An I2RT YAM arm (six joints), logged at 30 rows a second.
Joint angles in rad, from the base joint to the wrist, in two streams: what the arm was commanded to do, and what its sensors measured. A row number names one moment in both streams.
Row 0, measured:
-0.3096 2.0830 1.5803 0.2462 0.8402 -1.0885
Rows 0 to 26, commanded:
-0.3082 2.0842 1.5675 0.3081 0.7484 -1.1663
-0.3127 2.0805 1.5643 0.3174 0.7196 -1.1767
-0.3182 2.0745 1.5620 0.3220 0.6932 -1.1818
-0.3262 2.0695 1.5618 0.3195 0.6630 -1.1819
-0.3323 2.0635 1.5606 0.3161 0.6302 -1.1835
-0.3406 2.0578 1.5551 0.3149 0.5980 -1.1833
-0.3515 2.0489 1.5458 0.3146 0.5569 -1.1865
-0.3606 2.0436 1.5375 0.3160 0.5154 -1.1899
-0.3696 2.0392 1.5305 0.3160 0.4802 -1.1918
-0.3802 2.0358 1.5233 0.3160 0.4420 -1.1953
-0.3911 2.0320 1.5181 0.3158 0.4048 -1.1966
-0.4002 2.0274 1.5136 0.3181 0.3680 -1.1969
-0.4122 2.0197 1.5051 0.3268 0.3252 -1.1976
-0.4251 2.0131 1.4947 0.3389 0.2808 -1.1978
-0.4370 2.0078 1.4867 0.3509 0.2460 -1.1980
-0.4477 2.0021 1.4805 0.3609 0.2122 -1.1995
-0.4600 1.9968 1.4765 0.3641 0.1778 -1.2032
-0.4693 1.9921 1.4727 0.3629 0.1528 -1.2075
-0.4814 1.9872 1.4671 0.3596 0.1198 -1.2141
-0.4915 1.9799 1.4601 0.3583 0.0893 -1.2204
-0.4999 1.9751 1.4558 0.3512 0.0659 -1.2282
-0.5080 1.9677 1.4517 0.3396 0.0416 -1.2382
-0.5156 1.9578 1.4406 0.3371 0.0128 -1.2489
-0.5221 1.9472 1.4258 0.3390 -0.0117 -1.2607
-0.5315 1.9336 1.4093 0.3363 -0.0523 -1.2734
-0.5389 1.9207 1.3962 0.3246 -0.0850 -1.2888
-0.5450 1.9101 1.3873 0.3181 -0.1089 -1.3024
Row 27, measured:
-0.5301 1.9667 1.4170 0.3317 0.0364 -1.2495
